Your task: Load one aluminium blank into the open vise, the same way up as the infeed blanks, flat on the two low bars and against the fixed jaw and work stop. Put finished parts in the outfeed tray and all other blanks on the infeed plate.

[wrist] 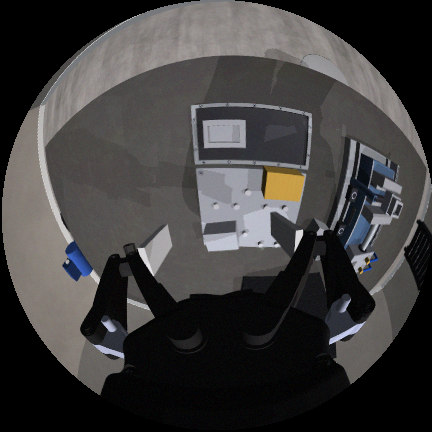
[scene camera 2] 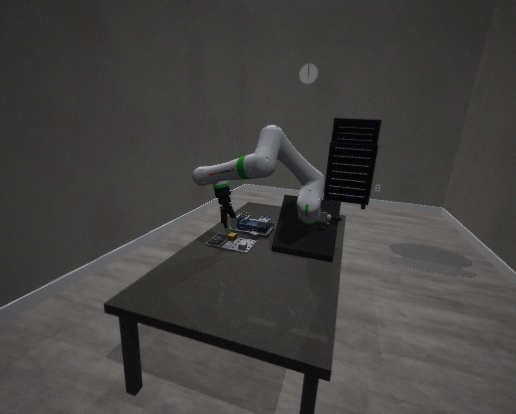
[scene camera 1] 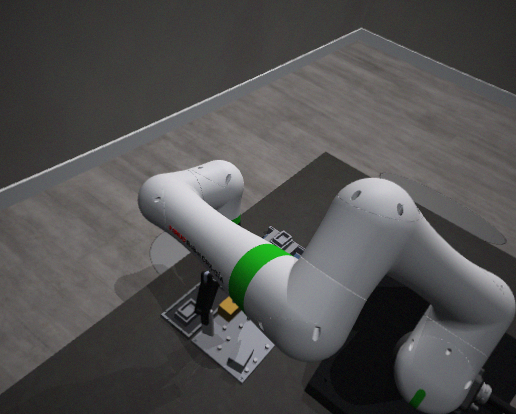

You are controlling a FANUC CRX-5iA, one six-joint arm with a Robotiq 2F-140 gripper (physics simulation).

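Places are measured from the arm's base along level axes (x ahead, y up, z right), in centimetres.
Pixels of known places: gripper, fingertip midpoint: (wrist: pixel 219 229) (scene camera 2: pixel 231 231) (scene camera 1: pixel 223 318); arm's base, link origin: (scene camera 2: pixel 309 219).
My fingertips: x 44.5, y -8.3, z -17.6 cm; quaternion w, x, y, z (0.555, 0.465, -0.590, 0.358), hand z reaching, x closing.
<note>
For each thing: its top centre in the pictures, then the offset to it from my fingertips. "spot": a spot on its surface instead.
- infeed plate, top centre: (wrist: pixel 250 213) (scene camera 1: pixel 239 336) (scene camera 2: pixel 239 243) dx -3.7, dy -9.7, dz +4.6 cm
- plain grey blank, top centre: (wrist: pixel 220 242) (scene camera 1: pixel 241 352) (scene camera 2: pixel 242 243) dx -7.7, dy -6.1, dz -0.8 cm
- yellow block, top centre: (wrist: pixel 284 187) (scene camera 1: pixel 231 303) (scene camera 2: pixel 232 234) dx +3.2, dy -6.1, dz +9.2 cm
- outfeed tray, surface spot: (wrist: pixel 193 135) (scene camera 1: pixel 175 325) spot: dx +10.7, dy -9.3, dz -4.3 cm
- part with a recessed top, top centre: (wrist: pixel 223 133) (scene camera 1: pixel 189 307) dx +10.8, dy -6.4, dz +0.5 cm
- grey vise, top centre: (wrist: pixel 378 232) (scene camera 1: pixel 296 255) (scene camera 2: pixel 251 217) dx -2.3, dy -0.6, dz +32.3 cm
- small recessed square piece, top centre: (wrist: pixel 397 209) (scene camera 1: pixel 282 237) dx +4.2, dy +1.0, dz +34.1 cm
- grey block, top centre: (wrist: pixel 317 241) dx -8.7, dy -6.9, dz +19.4 cm
My gripper (scene camera 1: pixel 208 325) (scene camera 2: pixel 229 221) (wrist: pixel 219 229) is open and empty, high above the infeed plate (scene camera 1: pixel 216 354) (scene camera 2: pixel 232 248) (wrist: pixel 211 195). A plain grey blank (scene camera 1: pixel 241 359) (scene camera 2: pixel 243 246) (wrist: pixel 221 242) sits at one corner of that pegged plate. A yellow block (scene camera 1: pixel 229 308) (scene camera 2: pixel 232 236) (wrist: pixel 283 185) sits at the corner beside the outfeed tray (scene camera 1: pixel 175 326) (wrist: pixel 193 135). A part with a recessed top (scene camera 1: pixel 187 310) (wrist: pixel 224 134) lies in the tray. The blue and grey vise (scene camera 2: pixel 247 225) (wrist: pixel 356 216) carries a small recessed square piece (scene camera 1: pixel 283 239) (wrist: pixel 395 207) on top.
A grey block (wrist: pixel 318 226) shows between my right-hand finger and the vise, partly hidden; I cannot tell what it rests on. The arm's black base plate (scene camera 1: pixel 370 350) (scene camera 2: pixel 302 247) lies behind the vise. In the first scene view the arm hides most of the vise.
</note>
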